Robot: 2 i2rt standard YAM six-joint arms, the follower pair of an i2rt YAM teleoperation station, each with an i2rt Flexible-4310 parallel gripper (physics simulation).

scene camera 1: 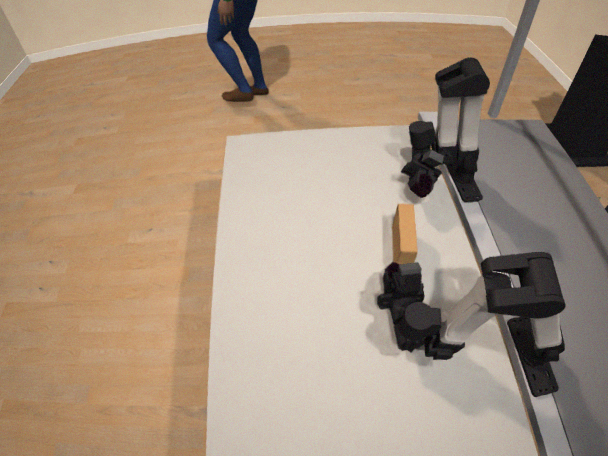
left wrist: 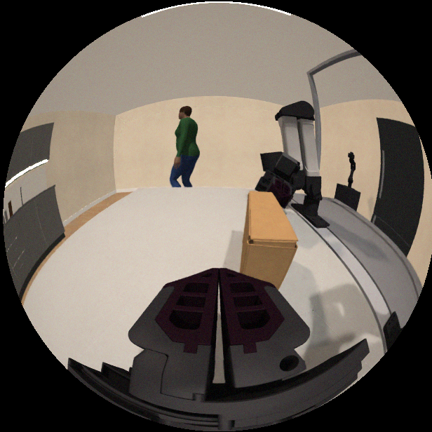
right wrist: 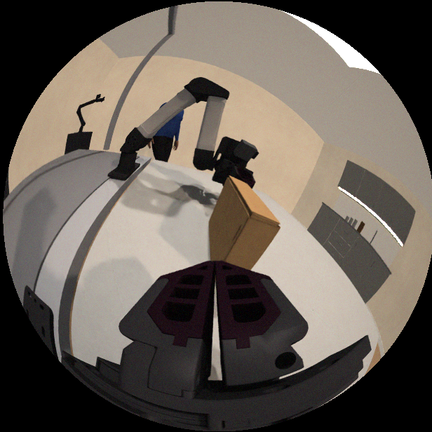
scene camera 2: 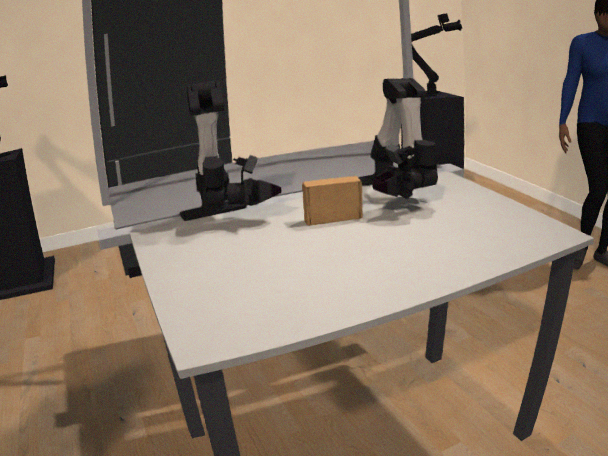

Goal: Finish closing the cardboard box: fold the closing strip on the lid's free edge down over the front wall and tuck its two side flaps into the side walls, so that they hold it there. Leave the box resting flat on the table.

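Note:
The closed-looking cardboard box (scene camera 1: 407, 231) (scene camera 2: 333, 201) (left wrist: 270, 222) (right wrist: 247, 235) stands upright on a narrow side on the table (scene camera 1: 280, 350) (scene camera 2: 320, 290), its broad faces vertical. Thin seams run below its top face in both wrist views. I cannot tell the closing strip and side flaps apart from the walls. My left gripper (scene camera 1: 394, 268) (scene camera 2: 376, 183) (left wrist: 218, 273) is shut and empty, close to the box's lower end in scene camera 1. My right gripper (scene camera 1: 423, 190) (scene camera 2: 280, 190) (right wrist: 214, 266) is shut and empty, a short way off the box's upper end there.
The metal rail (scene camera 1: 480, 230) and grey mounting surface (scene camera 1: 530, 200) run along the robot's side of the table, right of the box in scene camera 1. A grey post (scene camera 1: 512, 60) rises behind the right arm. A person (scene camera 1: 235, 50) (left wrist: 186, 145) stands beyond the table.

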